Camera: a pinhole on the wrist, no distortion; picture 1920 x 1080 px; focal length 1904.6 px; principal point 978.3 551.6 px. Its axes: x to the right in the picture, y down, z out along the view. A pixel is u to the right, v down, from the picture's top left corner.
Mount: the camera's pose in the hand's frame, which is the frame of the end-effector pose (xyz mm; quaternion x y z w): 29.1 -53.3 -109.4 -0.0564 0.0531 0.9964 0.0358
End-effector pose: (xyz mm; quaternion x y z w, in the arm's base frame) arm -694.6 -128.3 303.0 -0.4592 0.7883 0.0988 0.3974
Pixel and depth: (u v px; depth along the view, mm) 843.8 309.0 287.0
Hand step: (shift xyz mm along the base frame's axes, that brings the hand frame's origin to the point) 76.6 83.9 -132.5
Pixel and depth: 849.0 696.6 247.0
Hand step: 106.5 35.2 -95.0
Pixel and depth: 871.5 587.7 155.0
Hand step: 50.6 -12.1 -36.4
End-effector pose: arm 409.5 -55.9 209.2 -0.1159 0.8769 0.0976 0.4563
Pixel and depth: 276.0 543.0 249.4
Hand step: 71.8 0.8 -162.1
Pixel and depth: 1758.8 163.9 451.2
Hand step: 317.7 201.9 -4.7
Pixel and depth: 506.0 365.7 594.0
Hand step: 298.4 179.3 -366.7
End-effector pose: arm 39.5 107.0 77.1 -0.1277 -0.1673 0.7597 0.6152
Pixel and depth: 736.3 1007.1 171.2
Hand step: 35.6 36.1 92.4
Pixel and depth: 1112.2 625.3 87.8
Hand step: 48.0 23.8 -1.7
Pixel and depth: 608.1 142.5 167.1
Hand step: -30.7 39.7 52.0
